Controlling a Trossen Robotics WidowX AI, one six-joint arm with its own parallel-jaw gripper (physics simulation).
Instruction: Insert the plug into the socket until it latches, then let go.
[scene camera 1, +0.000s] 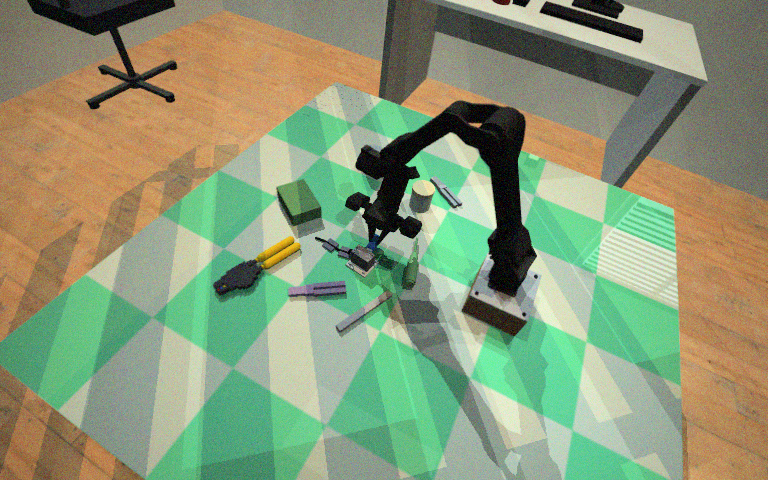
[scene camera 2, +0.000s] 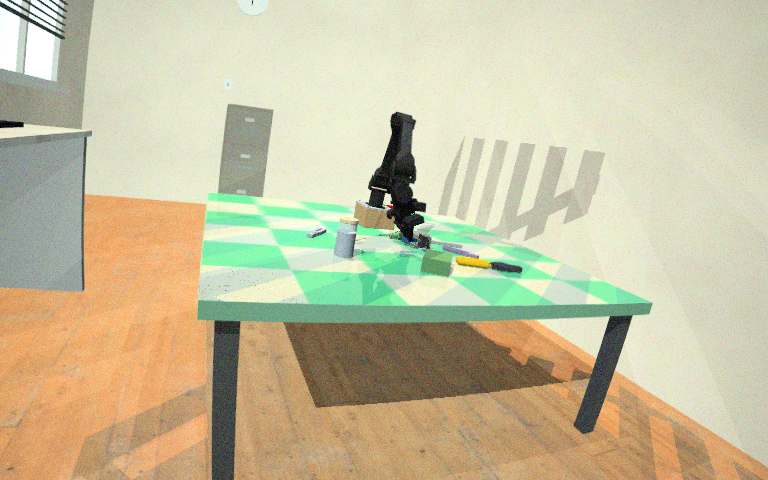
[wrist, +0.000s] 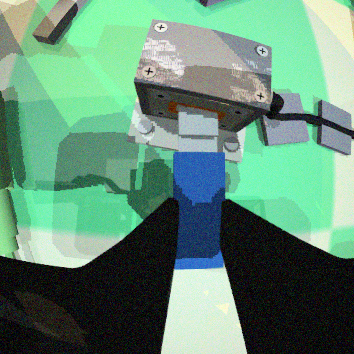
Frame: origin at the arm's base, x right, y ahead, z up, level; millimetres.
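Where they show: gripper, fingertip midpoint: (scene camera 1: 373, 243) (scene camera 2: 409, 240) (wrist: 197, 207); arm's base at its link origin: (scene camera 1: 504, 280) (scene camera 2: 375, 205).
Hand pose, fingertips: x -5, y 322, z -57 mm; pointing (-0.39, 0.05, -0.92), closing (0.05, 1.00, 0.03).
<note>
Each offset is from my fingertips to the centre of the thing. "spot": to the spot under its first point.
The plug has a blue body {dx -9, dy +0, dz +1 mm} (wrist: 199, 175) (scene camera 1: 373, 242) and a light grey metal tip {spot: dx -31, dy +0, dz +5 mm} (wrist: 198, 131). My gripper (wrist: 197, 207) (scene camera 1: 374, 236) (scene camera 2: 408, 238) is shut on the blue body. The socket is a dark grey box with screws on its top (wrist: 205, 62) (scene camera 1: 362, 258) (scene camera 2: 423, 240), on a pale base plate. The metal tip meets the orange-edged opening in the socket's near face. Part of the tip shows outside, between the opening and the blue body. How deep the tip sits is hidden inside the box.
A black cable {spot: dx -47, dy +67, dz -17 mm} (wrist: 300, 117) runs from the socket's side past grey blocks. A green tapered object {dx +8, dy -108, dz -9 mm} (scene camera 1: 410, 271), a grey bar {dx -172, dy -62, dz -18 mm} (scene camera 1: 364, 311), purple tool {dx -175, dy +60, dz -17 mm} (scene camera 1: 317, 289), yellow-handled tool {dx -185, dy +211, dz -13 mm} (scene camera 1: 257, 266), green block {dx +32, dy +242, dz -3 mm} (scene camera 1: 298, 202) and round container (scene camera 1: 422, 196) (scene camera 2: 345, 238) lie or stand around.
</note>
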